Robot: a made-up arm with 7 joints.
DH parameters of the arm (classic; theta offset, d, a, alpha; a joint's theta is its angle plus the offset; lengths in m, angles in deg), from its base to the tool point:
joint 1: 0 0.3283 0 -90
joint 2: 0 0 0 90
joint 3: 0 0.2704 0.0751 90
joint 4: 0 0 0.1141 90
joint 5: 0 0.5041 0 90
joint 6: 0 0 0.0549 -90
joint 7: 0 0.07 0 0
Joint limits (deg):
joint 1: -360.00..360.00
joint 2: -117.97..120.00
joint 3: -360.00..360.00
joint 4: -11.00..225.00
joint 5: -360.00..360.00
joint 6: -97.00..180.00
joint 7: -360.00..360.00
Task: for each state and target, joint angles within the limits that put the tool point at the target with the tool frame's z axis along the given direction. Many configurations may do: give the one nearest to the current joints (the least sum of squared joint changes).
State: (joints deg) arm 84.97 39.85 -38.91 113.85 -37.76 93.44 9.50
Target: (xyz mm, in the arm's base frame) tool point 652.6 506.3 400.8 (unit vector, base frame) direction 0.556 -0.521 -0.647
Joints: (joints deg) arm 60.16 51.00 -34.38 122.19 -24.52 70.17 9.50
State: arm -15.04 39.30 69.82 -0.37 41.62 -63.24 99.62
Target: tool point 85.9 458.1 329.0 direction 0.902 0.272 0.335
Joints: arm 9.76 4.73 76.33 38.17 59.08 -97.00 99.62
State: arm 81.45 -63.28 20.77 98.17 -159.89 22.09 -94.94
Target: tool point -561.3 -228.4 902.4 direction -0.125 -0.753 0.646
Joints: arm 61.99 -74.27 44.43 109.25 -148.80 65.57 -94.94
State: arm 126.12 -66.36 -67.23 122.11 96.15 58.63 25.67
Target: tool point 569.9 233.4 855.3 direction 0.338 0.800 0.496
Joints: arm 124.48 -31.69 -72.63 103.09 85.67 24.31 25.67
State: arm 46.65 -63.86 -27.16 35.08 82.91 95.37 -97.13
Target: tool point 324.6 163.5 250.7 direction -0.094 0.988 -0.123
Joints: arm 33.88 -44.64 -23.87 1.98 81.21 65.47 -97.13
